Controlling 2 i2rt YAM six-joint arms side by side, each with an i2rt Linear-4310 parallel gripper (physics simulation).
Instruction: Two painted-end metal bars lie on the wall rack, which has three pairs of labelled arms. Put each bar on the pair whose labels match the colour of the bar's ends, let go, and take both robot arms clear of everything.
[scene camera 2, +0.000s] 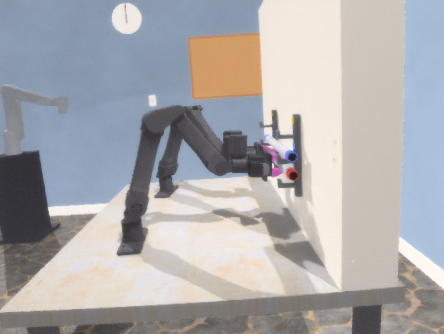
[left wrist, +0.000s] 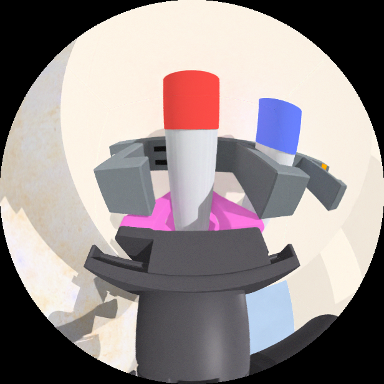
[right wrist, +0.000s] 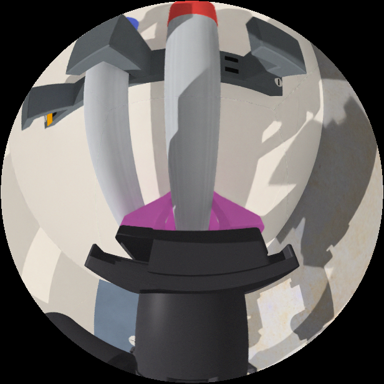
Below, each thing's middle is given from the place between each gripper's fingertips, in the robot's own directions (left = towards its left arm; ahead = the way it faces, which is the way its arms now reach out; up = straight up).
My left hand is 160 mm to the left of the red-ended bar (left wrist: 190, 97) and 30 mm past it. From my left hand the other things lie so: blue-ended bar (right wrist: 106, 120) 160 mm to the right, 60 mm above, 30 mm behind.
My right hand is 8 cm to the right of the red-ended bar and 4 cm past it. Also, from my right hand: blue-ended bar 8 cm to the left, 6 cm above, 4 cm behind.
